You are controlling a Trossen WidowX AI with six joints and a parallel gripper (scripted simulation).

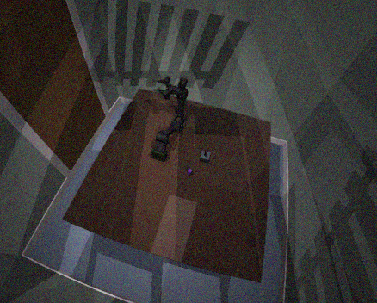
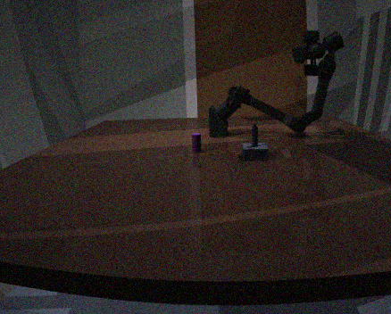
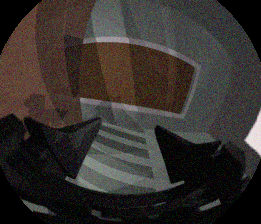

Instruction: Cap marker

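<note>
The purple cap lies 45 cm ahead of my gripper tip, 43 cm to the right of it and 29 cm below it. From my gripper tip the other things lie so: grey holder block (51 cm ahead, 30 cm below, 25 cm to the right).
</note>
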